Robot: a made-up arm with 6 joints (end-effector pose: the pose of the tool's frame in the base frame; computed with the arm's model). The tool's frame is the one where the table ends. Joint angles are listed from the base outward.
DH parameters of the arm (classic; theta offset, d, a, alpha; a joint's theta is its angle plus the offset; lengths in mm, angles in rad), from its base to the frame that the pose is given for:
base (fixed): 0.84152 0 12.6 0
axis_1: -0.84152 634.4 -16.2 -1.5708
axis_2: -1.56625 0 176.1 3.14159
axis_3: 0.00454 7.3 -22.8 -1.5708
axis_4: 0 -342.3 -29.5 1.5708
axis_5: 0 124.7 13.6 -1.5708
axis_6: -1.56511 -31 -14.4 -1.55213
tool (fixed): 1.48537 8.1 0 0
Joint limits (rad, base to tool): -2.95..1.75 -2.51..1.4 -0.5..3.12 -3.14..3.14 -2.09..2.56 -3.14..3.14
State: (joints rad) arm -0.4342 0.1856 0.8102 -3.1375 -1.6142 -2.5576
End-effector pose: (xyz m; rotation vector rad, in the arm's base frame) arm 0.3222 0.0117 1.0459 -0.7304 -2.1707 -0.9309
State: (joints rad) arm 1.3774 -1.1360 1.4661 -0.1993 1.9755 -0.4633
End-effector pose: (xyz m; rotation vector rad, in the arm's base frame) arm 0.0458 -0.4136 0.9152 -0.9946 1.2932 0.5465
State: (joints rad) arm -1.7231 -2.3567 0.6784 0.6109 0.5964 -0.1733
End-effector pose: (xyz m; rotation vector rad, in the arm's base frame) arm -0.0094 0.5166 0.5007 2.0528 1.4682 -0.1483
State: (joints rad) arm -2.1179 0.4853 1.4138 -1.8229 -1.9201 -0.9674
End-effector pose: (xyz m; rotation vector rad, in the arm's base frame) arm -0.1136 -0.3639 1.0032 1.5915 0.0473 -0.2967
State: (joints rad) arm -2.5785 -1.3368 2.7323 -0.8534 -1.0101 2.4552
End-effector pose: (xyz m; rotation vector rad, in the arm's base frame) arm 0.4282 0.3343 0.4853 1.1550 0.0378 -0.2567
